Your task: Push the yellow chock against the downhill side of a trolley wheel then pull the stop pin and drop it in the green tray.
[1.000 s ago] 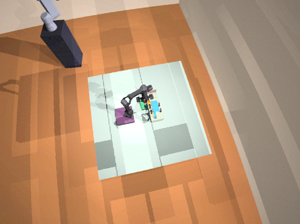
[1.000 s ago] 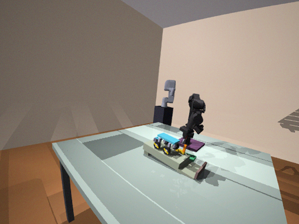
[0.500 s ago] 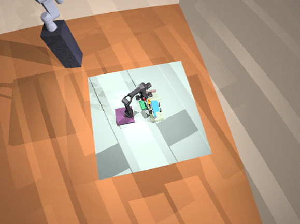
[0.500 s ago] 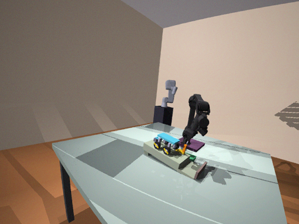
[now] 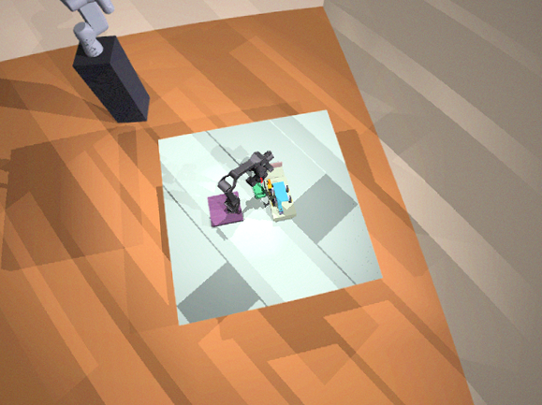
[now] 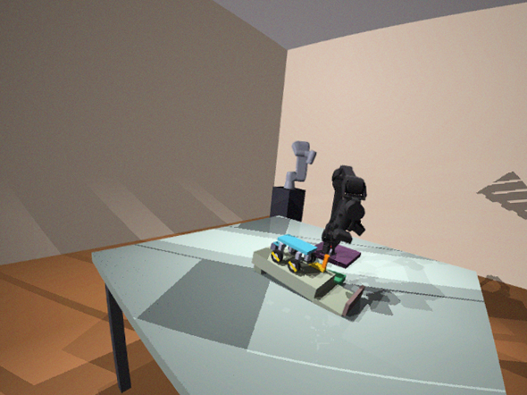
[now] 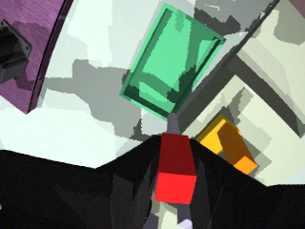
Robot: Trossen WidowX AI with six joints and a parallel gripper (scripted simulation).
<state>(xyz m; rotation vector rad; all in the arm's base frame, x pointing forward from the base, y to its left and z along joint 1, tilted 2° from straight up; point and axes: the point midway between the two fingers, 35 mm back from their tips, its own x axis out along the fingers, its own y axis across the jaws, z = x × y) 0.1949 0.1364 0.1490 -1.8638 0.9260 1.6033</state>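
Now: the stop pin right at my gripper tip. From my gripper tip the other things lie so: green tray 140 mm below, 20 mm behind; then blue-topped trolley 120 mm ahead, 80 mm to the right, 30 mm below; then yellow chock 60 mm ahead, 50 mm below, 10 mm to the right.
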